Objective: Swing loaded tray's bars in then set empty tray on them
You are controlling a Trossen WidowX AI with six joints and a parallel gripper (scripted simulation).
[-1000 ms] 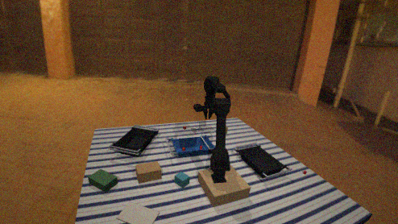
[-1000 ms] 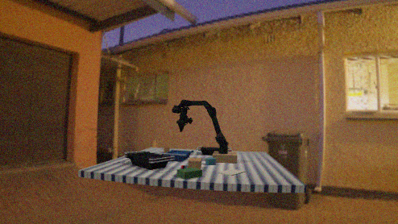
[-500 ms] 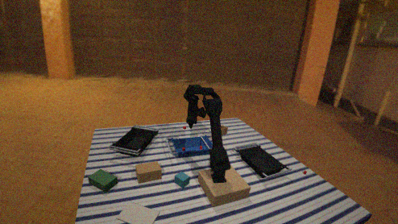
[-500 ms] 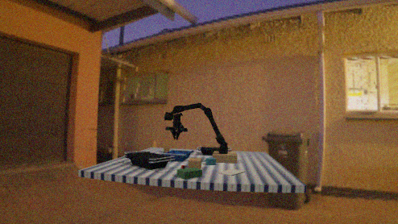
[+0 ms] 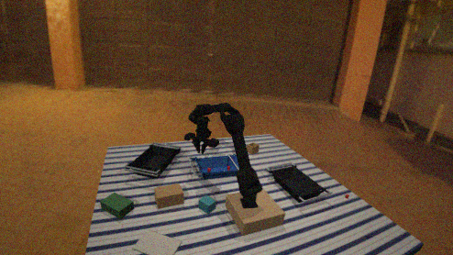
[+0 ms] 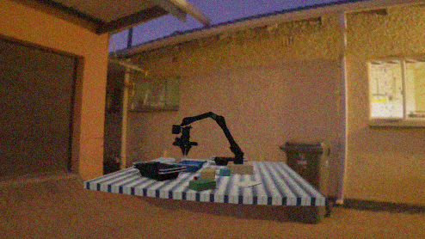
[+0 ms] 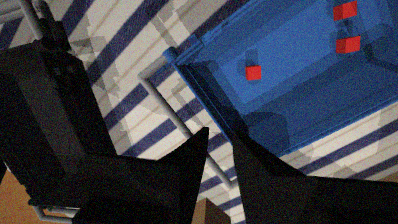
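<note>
Now: the dark tray 50 cm to the right of my gripper tip, 20 cm behind it and 8 cm below it. The rest, counted from my gripper tip: teal cube 31 cm behind, 10 cm below, 1 cm to the right; red block 35 cm ahead, 11 cm below, 10 cm to the right; tan block 25 cm behind, 16 cm to the left, 9 cm below.
</note>
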